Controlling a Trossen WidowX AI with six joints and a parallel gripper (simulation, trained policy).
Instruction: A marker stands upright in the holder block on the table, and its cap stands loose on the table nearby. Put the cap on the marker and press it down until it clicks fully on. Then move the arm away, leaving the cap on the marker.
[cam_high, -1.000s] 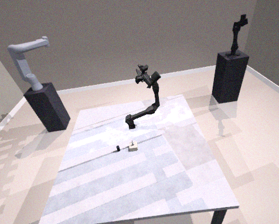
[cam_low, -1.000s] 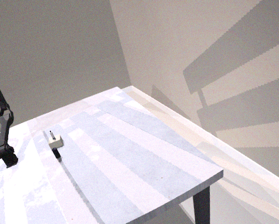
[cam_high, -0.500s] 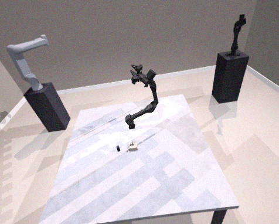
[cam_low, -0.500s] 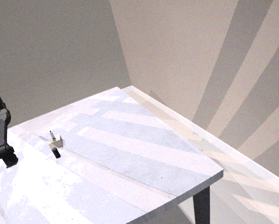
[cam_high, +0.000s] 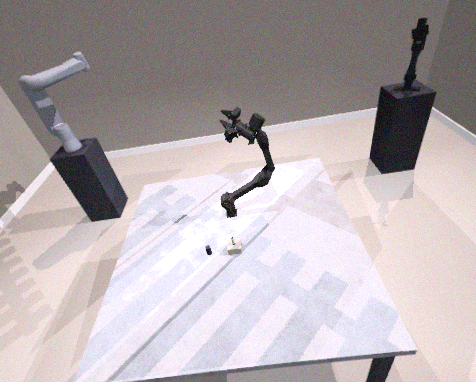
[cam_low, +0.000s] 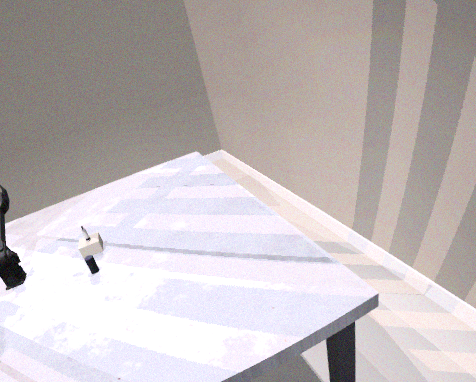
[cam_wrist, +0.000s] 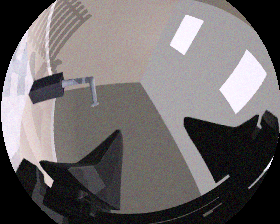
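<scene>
Now: the dark cap 40 cm ahead of my gripper tip, 17 cm to the right of it and 56 cm below it. The rest, counted from my gripper tip: pale holder block (39 cm ahead, 3 cm to the right, 57 cm below).
</scene>
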